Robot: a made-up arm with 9 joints. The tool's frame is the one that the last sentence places. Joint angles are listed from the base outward.
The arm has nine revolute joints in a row. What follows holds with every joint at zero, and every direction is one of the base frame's. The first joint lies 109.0 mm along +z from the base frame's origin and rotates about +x. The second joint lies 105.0 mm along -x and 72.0 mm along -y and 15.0 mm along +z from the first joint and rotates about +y. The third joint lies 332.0 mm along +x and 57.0 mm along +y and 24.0 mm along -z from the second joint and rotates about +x. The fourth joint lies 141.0 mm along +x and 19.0 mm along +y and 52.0 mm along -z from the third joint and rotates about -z. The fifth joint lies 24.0 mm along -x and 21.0 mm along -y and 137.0 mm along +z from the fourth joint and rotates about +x. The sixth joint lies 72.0 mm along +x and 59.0 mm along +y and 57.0 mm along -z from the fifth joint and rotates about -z. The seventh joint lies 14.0 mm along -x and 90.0 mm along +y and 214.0 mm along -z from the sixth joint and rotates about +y. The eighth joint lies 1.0 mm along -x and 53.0 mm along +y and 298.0 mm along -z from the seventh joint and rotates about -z. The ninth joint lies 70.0 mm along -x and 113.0 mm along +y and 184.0 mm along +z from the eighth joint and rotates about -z. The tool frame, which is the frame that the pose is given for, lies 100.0 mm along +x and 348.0 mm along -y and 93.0 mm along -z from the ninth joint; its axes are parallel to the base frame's.
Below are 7 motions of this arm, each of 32 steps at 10 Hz.
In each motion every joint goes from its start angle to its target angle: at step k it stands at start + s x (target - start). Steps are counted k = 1, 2, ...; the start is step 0. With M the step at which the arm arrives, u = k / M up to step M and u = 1 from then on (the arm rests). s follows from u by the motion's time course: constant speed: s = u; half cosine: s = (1 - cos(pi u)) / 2; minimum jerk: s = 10 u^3 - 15 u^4 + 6 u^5.
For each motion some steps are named. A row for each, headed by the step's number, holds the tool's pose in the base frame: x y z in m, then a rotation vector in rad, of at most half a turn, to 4 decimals.
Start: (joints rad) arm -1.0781 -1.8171 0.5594 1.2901 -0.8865 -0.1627 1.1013 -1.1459 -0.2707
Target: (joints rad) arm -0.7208 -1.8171 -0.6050 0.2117 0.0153 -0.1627 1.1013 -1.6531 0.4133
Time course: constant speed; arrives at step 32
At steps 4, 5, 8, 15, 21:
4: 0.2905 0.3403 0.1444 -0.3305 0.0403 1.0945
5: 0.2987 0.3434 0.1724 -0.3581 -0.0004 1.0976
8: 0.3159 0.3482 0.2550 -0.4447 -0.1124 1.0989
15: 0.3217 0.3372 0.4299 -0.6606 -0.3076 1.0578
21: 0.3044 0.3082 0.5486 -0.8446 -0.3916 0.9815

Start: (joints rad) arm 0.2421 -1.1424 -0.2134 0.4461 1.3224 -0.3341 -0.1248 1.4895 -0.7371
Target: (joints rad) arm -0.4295 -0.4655 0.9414 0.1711 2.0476 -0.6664 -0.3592 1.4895 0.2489
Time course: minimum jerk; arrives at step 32
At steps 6, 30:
6: 0.3345 0.2579 0.7330 1.8055 -1.0626 -0.0939
30: -0.0709 0.2320 0.7881 2.4938 1.3256 -0.1460

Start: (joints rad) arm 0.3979 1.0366 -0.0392 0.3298 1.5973 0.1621 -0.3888 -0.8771 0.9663
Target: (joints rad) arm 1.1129 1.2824 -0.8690 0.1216 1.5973 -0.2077 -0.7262 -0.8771 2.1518
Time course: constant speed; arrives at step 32
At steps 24, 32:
24: -0.3343 0.7658 0.1976 1.0533 1.3769 -1.2842
32: -0.4881 0.7067 0.3399 0.9893 1.5750 -1.2088

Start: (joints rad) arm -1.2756 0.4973 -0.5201 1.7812 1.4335 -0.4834 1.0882 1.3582 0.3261
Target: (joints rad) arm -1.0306 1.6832 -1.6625 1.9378 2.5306 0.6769 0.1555 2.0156 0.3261
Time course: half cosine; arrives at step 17
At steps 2, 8, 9, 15, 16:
2: 0.4427 -0.2612 -0.3133 -0.3521 -1.0382 -1.9132
8: 0.2508 -0.3037 -0.5986 -0.0689 -0.8550 -1.9741
9: 0.1685 -0.2652 -0.6498 -0.0273 -0.7355 -2.0507
15: -0.2106 0.0802 -0.6528 -0.0654 -0.0123 -2.6897
16: -0.2261 0.1040 -0.6404 -0.0867 0.0353 -2.7386

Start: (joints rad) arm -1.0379 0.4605 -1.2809 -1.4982 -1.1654 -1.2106 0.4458 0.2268 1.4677
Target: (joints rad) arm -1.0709 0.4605 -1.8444 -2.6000 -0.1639 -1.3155 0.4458 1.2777 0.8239
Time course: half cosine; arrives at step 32
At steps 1, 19, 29, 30, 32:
1: 0.8168 0.0290 -0.0265 2.0126 -0.5722 -2.2621
19: 0.7910 -0.3952 -0.0043 -1.4448 1.8348 1.8458
29: 0.7118 -0.4767 0.1202 -1.2079 2.4529 1.3371
30: 0.7094 -0.4771 0.1249 -1.1999 2.4739 1.3163
32: 0.7075 -0.4773 0.1288 -1.1935 2.4907 1.2994

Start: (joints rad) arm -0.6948 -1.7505 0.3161 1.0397 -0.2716 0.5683 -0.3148 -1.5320 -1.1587
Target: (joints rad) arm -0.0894 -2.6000 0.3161 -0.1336 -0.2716 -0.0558 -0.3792 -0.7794 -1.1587
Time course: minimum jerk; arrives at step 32
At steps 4, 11, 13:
4: 0.2445 0.6418 0.7994 -1.5111 -1.0035 1.2691
11: 0.0263 0.6594 0.8654 -1.7427 -1.2603 1.2083
13: -0.0789 0.6529 0.8775 -1.8663 -1.3760 1.1477

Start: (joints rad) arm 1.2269 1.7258 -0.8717 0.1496 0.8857 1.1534 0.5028 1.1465 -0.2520
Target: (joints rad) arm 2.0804 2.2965 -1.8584 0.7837 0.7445 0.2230 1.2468 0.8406 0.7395
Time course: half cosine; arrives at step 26
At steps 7, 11, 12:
7: -0.5828 0.3976 0.3200 -0.9638 1.7763 -0.3214
11: -0.6384 0.2949 0.3505 -0.9296 1.5419 -0.0629
12: -0.6512 0.2639 0.3535 -0.9138 1.4624 0.0022

